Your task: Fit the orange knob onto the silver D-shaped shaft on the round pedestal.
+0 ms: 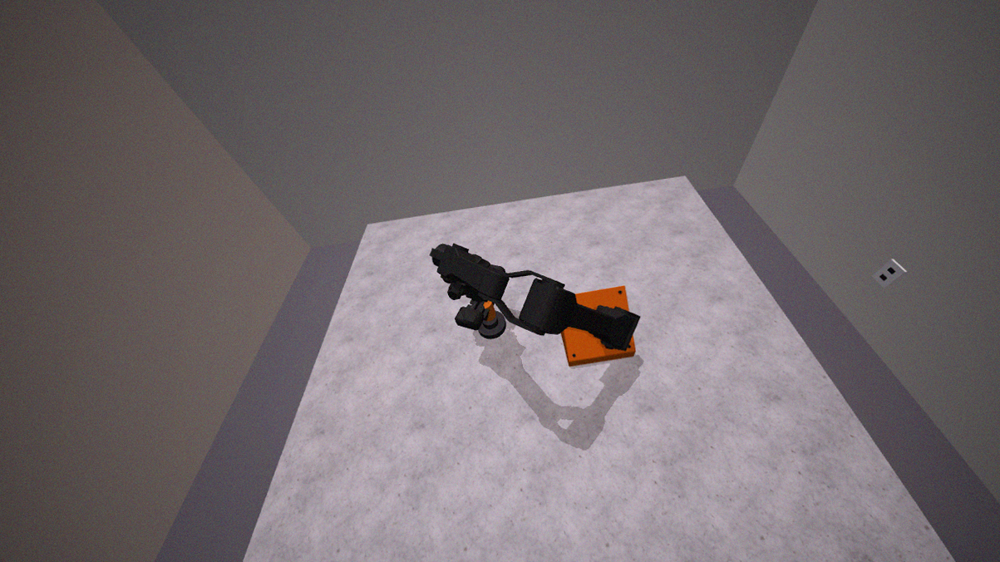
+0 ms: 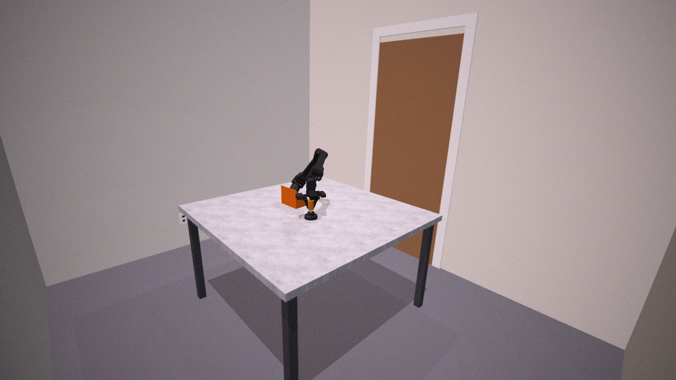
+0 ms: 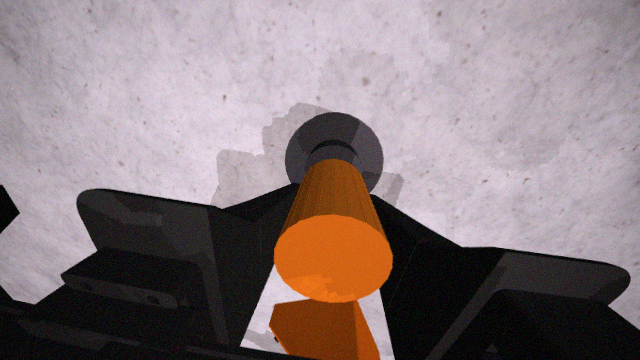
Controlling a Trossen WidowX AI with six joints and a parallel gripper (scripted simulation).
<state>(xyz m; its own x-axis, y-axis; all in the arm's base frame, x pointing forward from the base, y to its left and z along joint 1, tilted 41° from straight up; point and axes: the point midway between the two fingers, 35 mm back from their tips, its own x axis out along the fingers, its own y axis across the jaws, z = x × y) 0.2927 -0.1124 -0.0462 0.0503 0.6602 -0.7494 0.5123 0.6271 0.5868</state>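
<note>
My gripper tip is now 3 cm below the orange knob. Round my gripper tip: round pedestal: 4 cm below.
</note>
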